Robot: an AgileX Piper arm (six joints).
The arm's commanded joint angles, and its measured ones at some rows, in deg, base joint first. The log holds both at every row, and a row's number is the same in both.
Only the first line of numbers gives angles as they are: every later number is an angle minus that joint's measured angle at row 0.
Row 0, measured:
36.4, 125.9, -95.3, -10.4, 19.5, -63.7
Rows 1 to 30, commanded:
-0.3, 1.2, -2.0, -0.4, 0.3, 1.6
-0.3, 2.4, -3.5, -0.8, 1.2, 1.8
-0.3, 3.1, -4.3, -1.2, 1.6, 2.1
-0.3, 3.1, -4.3, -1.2, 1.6, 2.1
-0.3, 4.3, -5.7, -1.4, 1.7, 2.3
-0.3, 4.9, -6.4, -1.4, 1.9, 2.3
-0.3, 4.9, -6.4, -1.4, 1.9, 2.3
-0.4, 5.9, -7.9, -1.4, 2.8, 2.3
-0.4, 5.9, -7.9, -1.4, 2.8, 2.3
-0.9, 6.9, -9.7, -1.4, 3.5, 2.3
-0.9, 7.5, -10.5, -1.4, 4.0, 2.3
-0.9, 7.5, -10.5, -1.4, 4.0, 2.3
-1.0, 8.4, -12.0, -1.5, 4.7, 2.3
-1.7, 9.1, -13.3, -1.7, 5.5, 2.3
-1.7, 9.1, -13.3, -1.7, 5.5, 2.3
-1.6, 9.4, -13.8, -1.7, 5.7, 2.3
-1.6, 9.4, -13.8, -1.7, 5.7, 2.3
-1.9, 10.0, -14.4, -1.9, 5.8, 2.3
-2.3, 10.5, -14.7, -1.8, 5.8, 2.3
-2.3, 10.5, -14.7, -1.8, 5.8, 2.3
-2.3, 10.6, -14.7, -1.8, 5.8, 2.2
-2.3, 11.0, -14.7, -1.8, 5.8, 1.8
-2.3, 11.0, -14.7, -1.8, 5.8, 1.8
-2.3, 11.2, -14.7, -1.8, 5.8, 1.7
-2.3, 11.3, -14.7, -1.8, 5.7, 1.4
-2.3, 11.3, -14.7, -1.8, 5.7, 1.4
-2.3, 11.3, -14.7, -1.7, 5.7, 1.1
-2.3, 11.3, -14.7, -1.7, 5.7, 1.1
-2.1, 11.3, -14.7, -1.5, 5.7, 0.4
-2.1, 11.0, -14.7, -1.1, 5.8, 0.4
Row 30, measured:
-2.1, 11.3, -14.2, -1.4, 5.6, 1.0
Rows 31 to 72, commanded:
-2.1, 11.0, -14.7, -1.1, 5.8, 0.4
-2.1, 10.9, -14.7, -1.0, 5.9, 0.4
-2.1, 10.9, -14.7, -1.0, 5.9, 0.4
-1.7, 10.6, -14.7, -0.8, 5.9, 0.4
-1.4, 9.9, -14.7, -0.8, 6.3, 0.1
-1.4, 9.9, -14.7, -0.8, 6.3, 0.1
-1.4, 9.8, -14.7, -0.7, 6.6, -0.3
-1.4, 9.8, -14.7, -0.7, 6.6, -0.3
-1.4, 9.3, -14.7, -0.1, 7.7, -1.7
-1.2, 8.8, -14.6, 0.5, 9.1, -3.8
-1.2, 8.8, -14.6, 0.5, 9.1, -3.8
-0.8, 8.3, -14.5, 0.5, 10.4, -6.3
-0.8, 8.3, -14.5, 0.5, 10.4, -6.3
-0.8, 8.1, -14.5, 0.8, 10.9, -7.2
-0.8, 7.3, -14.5, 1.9, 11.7, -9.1
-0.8, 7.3, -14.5, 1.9, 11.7, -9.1
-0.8, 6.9, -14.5, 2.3, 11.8, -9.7
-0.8, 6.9, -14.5, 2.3, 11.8, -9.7
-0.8, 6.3, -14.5, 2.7, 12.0, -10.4
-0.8, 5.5, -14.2, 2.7, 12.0, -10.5
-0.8, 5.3, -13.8, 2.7, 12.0, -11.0
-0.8, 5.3, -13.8, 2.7, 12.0, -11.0
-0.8, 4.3, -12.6, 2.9, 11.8, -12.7
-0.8, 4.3, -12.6, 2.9, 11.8, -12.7
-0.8, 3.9, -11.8, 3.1, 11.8, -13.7
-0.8, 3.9, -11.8, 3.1, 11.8, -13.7
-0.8, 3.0, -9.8, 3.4, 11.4, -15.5
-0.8, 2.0, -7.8, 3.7, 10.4, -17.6
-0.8, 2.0, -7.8, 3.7, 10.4, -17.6
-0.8, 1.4, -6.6, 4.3, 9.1, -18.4
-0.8, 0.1, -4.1, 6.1, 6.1, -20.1
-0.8, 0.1, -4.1, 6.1, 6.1, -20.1
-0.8, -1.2, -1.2, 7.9, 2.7, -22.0
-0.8, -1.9, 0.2, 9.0, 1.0, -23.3
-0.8, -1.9, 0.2, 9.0, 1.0, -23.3
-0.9, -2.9, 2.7, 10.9, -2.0, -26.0
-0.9, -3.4, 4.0, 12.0, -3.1, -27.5
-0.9, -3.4, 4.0, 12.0, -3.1, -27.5
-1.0, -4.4, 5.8, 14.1, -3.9, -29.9
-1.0, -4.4, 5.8, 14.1, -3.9, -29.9
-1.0, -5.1, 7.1, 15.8, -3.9, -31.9
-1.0, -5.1, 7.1, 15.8, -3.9, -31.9
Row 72, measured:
-1.2, -2.4, 5.7, 12.9, 0.7, -27.9
